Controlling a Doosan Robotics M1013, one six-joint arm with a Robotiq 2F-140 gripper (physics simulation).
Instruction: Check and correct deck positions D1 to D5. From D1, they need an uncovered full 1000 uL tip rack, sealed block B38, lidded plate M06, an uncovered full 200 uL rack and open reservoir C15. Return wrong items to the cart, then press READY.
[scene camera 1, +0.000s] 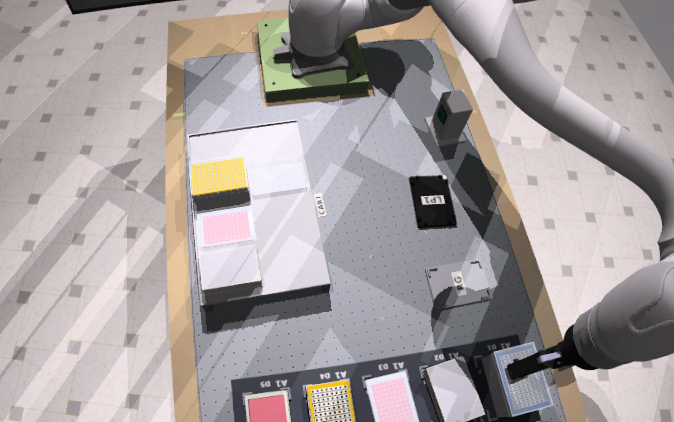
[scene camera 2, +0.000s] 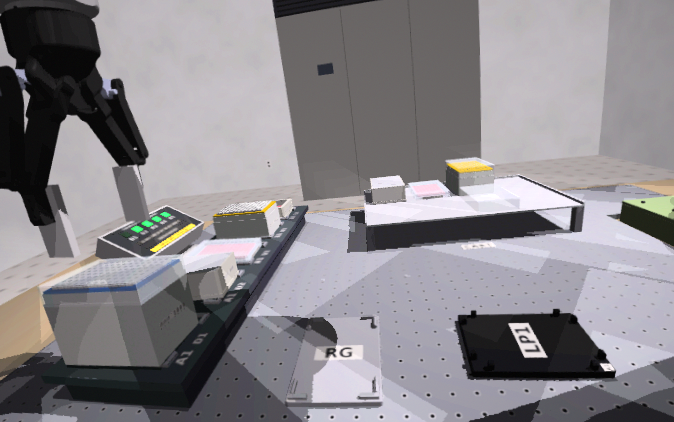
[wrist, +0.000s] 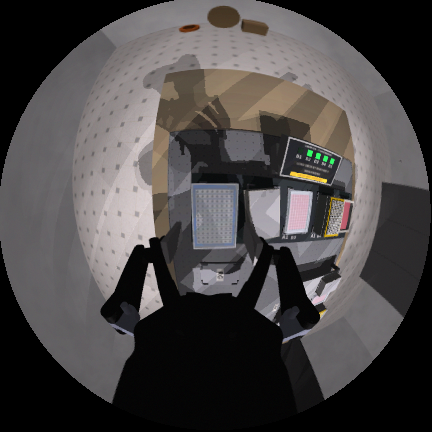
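A blue-rimmed tip rack stands at D1 under a clear cover. My gripper is open and empty above it, its fingers apart. D2 holds a pale block, D3 a pink plate, D4 an uncovered yellow-rimmed rack, D5 a red-filled reservoir. The panel shows D1 dark, D2 to D5 green, and a yellow bar. Item codes are unreadable.
The cart holds a covered yellow rack, a pink plate, a pale block and a clear lid. RG, LP1 and a grey device are nearby.
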